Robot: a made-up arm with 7 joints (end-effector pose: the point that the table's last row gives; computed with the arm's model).
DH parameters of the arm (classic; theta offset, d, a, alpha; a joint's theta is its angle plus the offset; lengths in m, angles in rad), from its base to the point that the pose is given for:
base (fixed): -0.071 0 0 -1.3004
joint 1: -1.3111 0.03 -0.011 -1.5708
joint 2: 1.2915 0 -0.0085 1.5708
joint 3: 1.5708 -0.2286 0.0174 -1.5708
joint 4: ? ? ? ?
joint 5: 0 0.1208 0 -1.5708
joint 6: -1.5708 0 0.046 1.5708
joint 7: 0 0 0 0
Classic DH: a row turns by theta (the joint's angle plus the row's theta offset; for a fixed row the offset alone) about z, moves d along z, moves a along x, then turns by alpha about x.
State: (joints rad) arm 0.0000 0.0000 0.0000 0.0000 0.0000 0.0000 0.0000
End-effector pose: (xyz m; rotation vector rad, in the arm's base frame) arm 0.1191 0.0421 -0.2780 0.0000 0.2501 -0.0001
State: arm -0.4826 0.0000 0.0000 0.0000 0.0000 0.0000 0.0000
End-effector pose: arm 0.2345 0.0108 -0.1953 -0.0165 -0.2142 -0.1312
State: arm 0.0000 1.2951 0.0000 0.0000 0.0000 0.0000 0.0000
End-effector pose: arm 0.1644 0.2632 -0.1010 1.2880 0.2139 -0.1620
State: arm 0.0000 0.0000 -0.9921 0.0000 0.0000 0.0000 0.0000
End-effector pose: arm 0.0396 -0.1129 -0.2577 -0.1240 0.2292 -0.9869
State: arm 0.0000 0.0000 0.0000 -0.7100 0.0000 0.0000 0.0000
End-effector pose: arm 0.1132 0.0421 -0.1620 0.0000 -0.4599 -0.0001
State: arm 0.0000 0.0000 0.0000 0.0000 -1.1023 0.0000 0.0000
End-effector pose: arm 0.1191 0.0421 -0.2780 -1.0963 0.2242 0.1377
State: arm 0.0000 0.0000 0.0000 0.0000 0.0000 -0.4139 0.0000
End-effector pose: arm 0.1199 0.0421 -0.2591 0.0000 -0.1638 -0.0001
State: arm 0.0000 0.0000 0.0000 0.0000 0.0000 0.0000 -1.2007
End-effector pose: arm 0.1191 0.0421 -0.2780 -0.1501 0.2192 -1.1943
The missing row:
joint 4: 1.5708 0.0017 0.009 1.5708
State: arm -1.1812 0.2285 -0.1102 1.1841 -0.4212 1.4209 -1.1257
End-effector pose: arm 0.3129 0.0361 -0.2058 -0.9596 1.5141 -0.9420
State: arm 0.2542 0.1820 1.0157 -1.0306 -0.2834 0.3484 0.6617
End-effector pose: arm 0.0100 0.1629 -0.0988 0.3875 -0.4851 1.3123
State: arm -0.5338 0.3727 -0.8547 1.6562 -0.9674 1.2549 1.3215
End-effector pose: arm 0.0691 0.1616 -0.3351 1.7389 2.1693 0.9749
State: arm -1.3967 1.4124 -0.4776 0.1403 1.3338 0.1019 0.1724
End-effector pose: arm 0.2506 0.1931 0.1318 2.5714 -0.7697 0.9409
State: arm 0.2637 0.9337 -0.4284 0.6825 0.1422 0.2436 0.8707
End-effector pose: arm -0.0303 0.2917 -0.2658 1.7330 0.8822 0.3453
